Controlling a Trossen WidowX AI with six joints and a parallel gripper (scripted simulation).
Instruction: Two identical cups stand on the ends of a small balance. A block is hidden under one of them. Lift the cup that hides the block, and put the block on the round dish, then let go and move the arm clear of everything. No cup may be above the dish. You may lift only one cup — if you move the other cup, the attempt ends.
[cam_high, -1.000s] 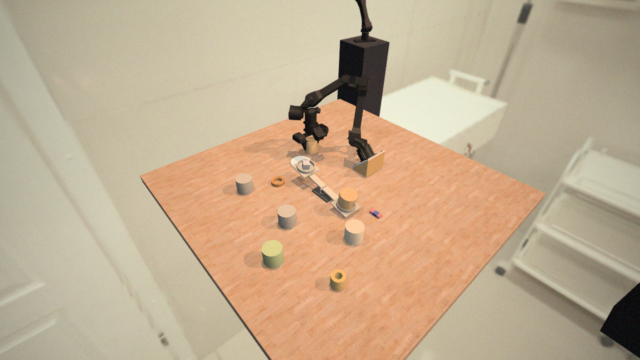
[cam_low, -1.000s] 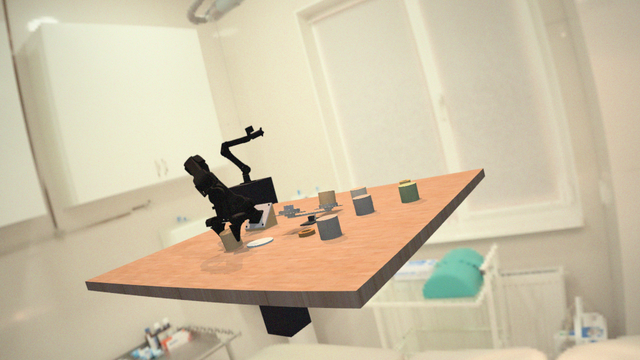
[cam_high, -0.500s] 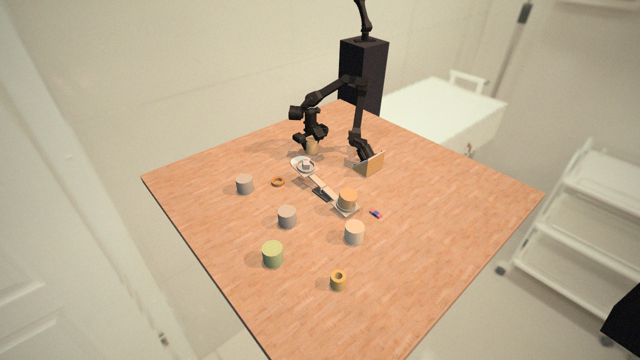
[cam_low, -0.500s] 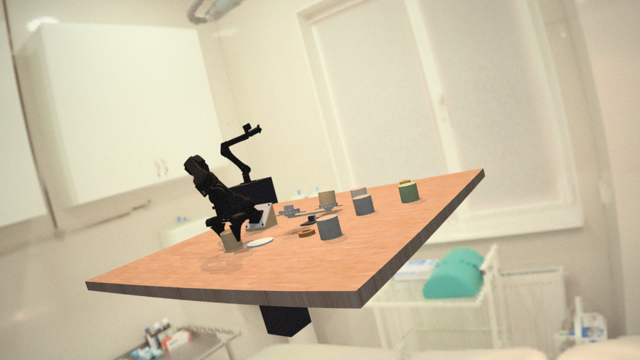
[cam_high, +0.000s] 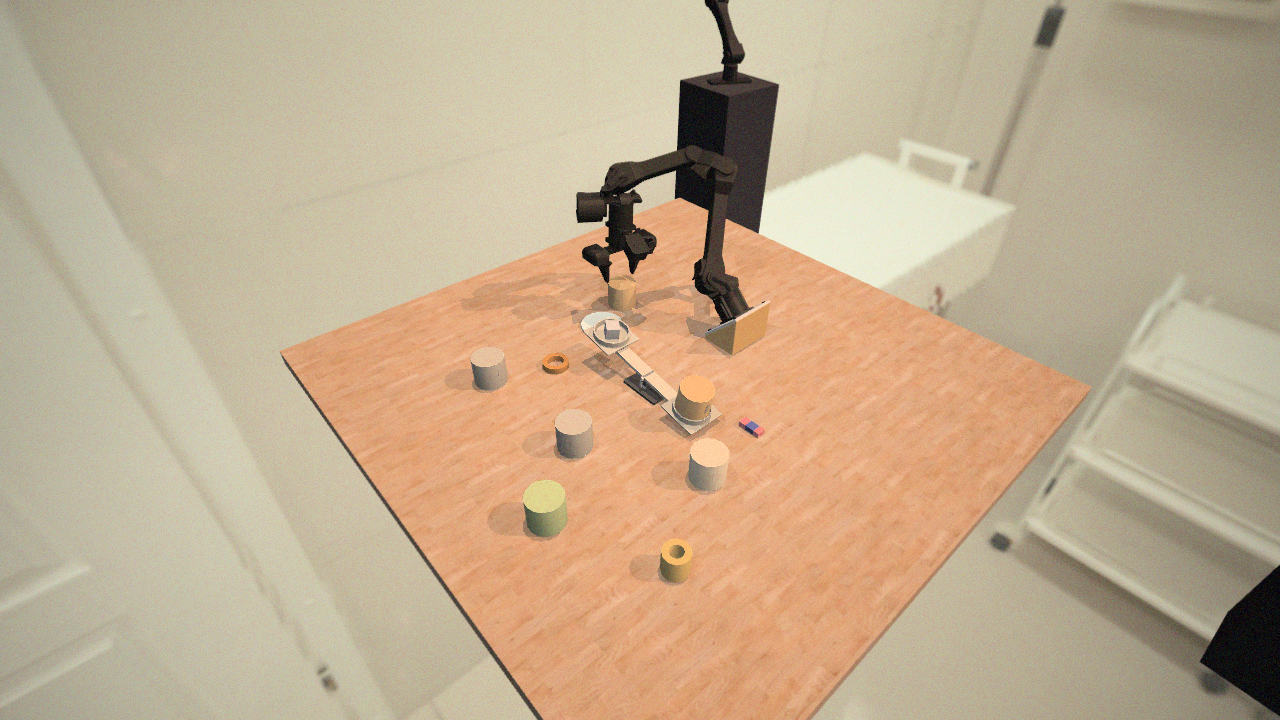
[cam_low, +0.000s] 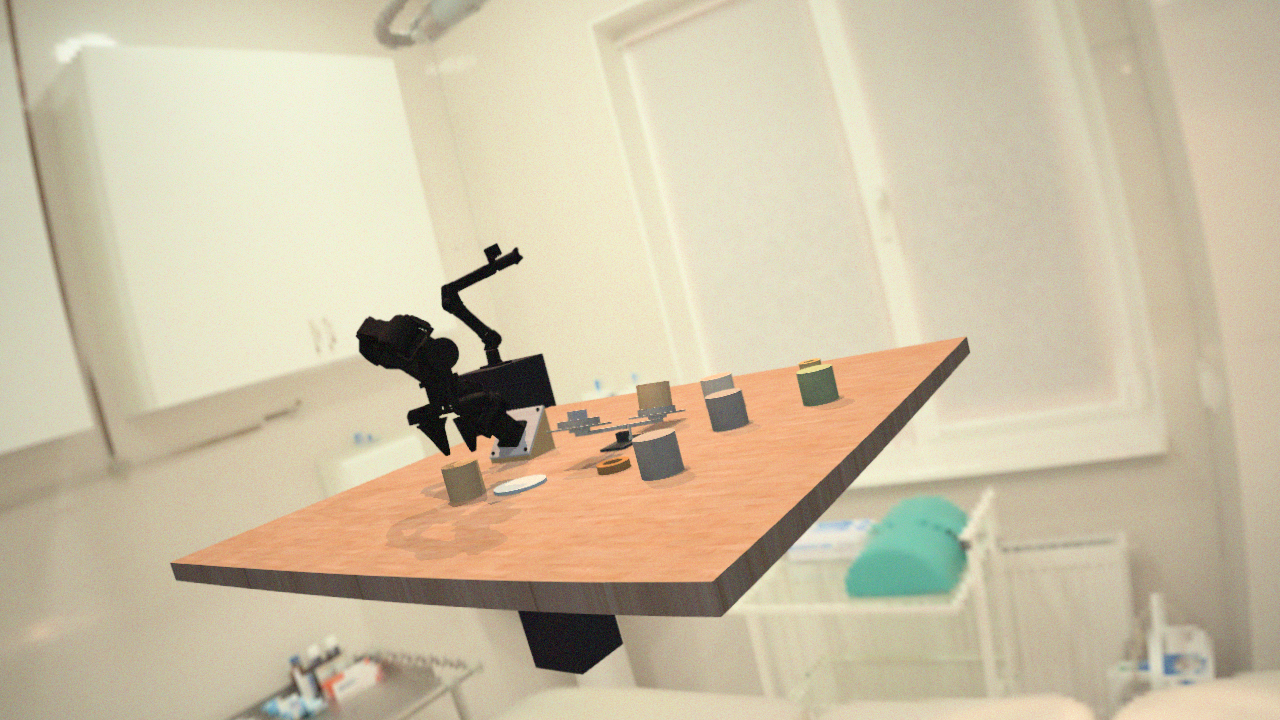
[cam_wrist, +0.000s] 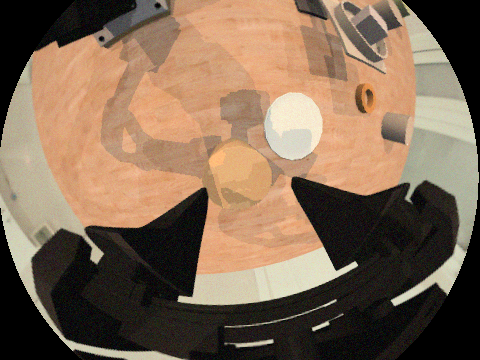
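Right now the grey block is 17 cm to the left of my gripper tip and 15 cm ahead of it. From my gripper tip the other things lie so: small balance 30 cm to the left, 15 cm ahead, 4 cm below; round white dish 9 cm ahead, 8 cm below, 4 cm to the left; cup 45 cm to the left, 14 cm ahead, 2 cm below.
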